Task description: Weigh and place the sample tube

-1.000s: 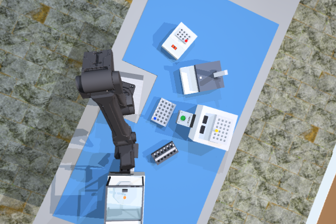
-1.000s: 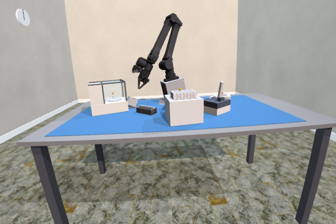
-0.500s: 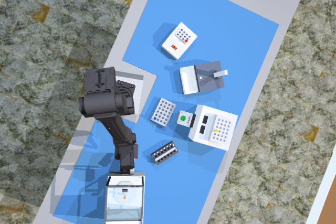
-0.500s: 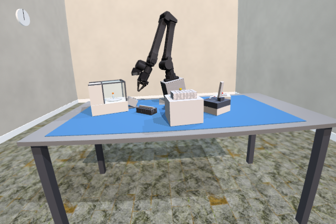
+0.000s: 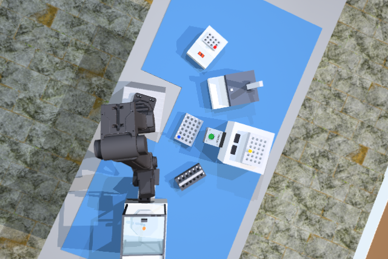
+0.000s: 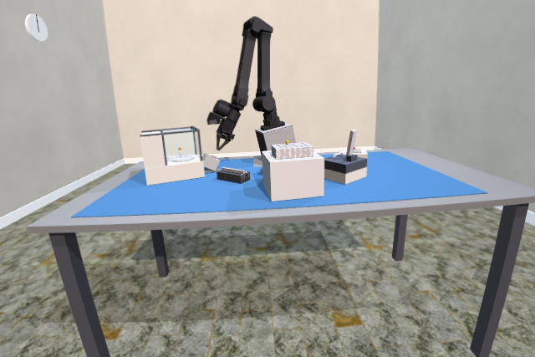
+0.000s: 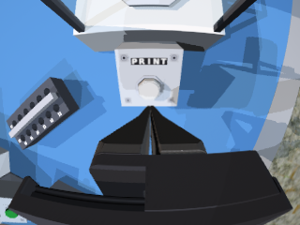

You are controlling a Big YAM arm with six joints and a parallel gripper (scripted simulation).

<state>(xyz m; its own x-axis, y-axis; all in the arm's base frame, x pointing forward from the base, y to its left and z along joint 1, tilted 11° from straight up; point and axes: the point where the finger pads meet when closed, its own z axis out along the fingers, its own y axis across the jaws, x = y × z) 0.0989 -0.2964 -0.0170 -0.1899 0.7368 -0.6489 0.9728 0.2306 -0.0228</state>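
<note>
Right now my hand is 10 mm short of the white key, 20 mm to the left of it and 40 mm above it. Also, from my hand: tube rack RK: 120 mm ahead, 260 mm to the left, 90 mm below; then balance door: 40 mm ahead, 140 mm to the right, 110 mm above; then black magnet block: 180 mm ahead, 60 mm to the left, 80 mm below.
</note>
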